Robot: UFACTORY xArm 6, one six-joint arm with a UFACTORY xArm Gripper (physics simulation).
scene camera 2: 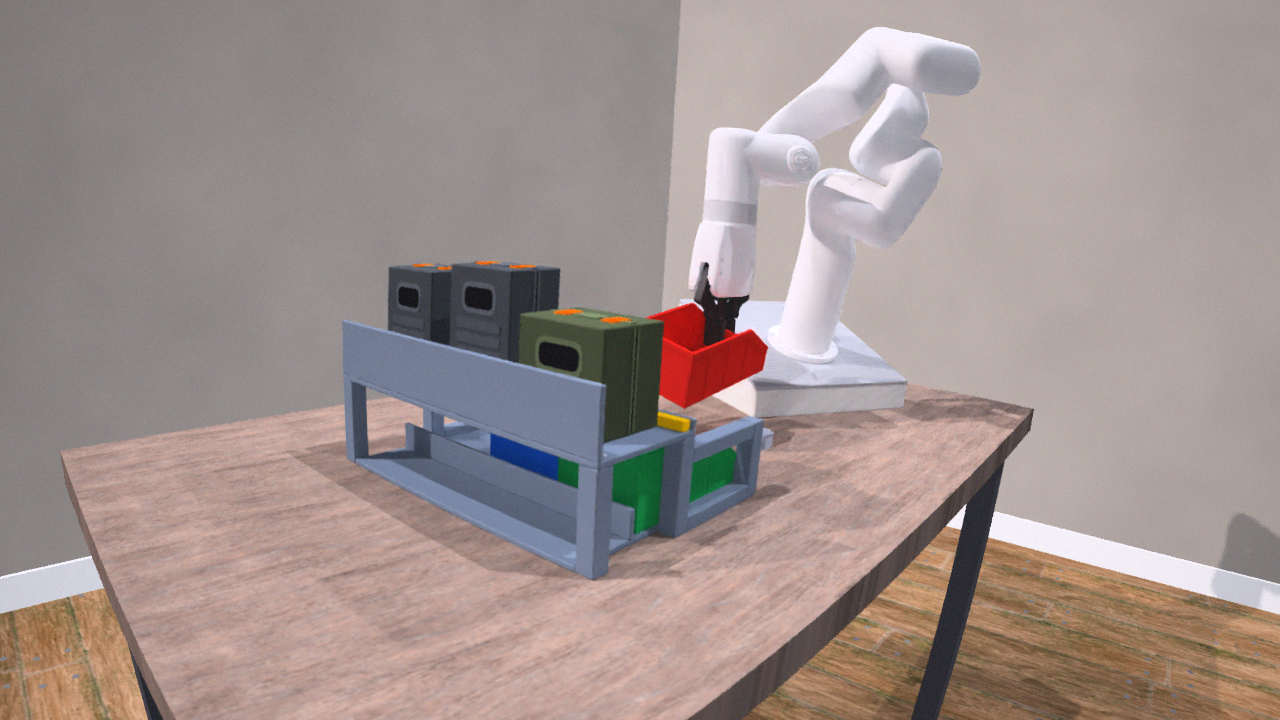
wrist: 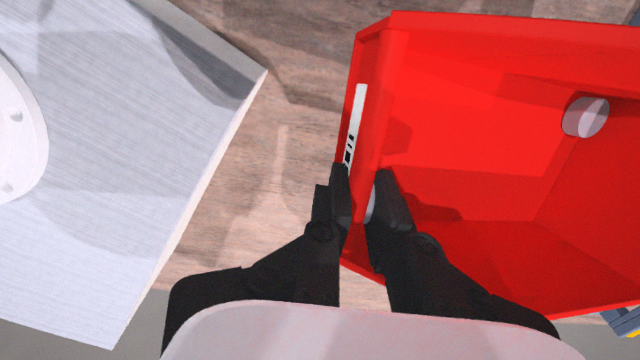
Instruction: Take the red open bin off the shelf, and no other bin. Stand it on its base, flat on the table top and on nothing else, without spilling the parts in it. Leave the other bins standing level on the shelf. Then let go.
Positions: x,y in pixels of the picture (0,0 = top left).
Scene:
gripper: scene camera 2; wrist
red open bin: scene camera 2 690,371; wrist 466,111
blue bin: scene camera 2 526,457
green bin: scene camera 2 637,482; not seen in the wrist view (out of frame)
same spot on gripper: (scene camera 2: 723,315) = (wrist: 412,243)

